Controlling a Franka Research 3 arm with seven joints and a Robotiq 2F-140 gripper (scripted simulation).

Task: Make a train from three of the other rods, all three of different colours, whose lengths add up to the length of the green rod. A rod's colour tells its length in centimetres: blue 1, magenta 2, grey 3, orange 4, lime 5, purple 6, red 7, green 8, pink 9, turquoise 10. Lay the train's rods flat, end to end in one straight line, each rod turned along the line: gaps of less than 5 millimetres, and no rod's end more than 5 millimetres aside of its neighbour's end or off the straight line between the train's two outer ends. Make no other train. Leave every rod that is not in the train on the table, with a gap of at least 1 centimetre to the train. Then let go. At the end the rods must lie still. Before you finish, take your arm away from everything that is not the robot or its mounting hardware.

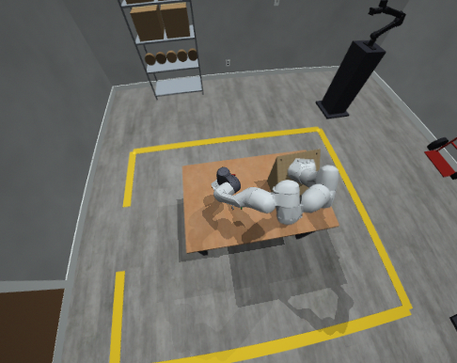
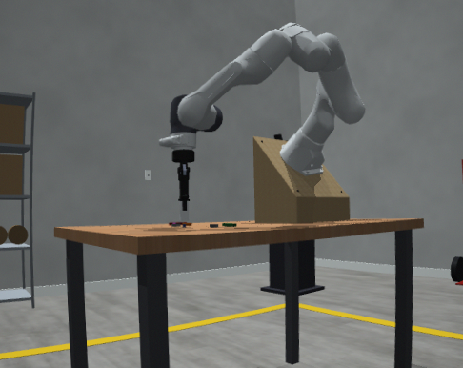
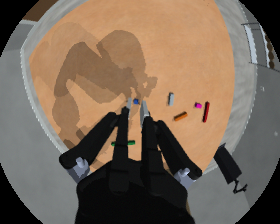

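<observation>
The small blue rod lies 5 cm below my hand. The rest, counted from my hand: green rod: 12 cm behind, 9 cm to the left, 5 cm below; then magenta rod: 7 cm behind, 17 cm to the right, 5 cm below; then orange rod: 8 cm behind, 11 cm to the right, 5 cm below.
</observation>
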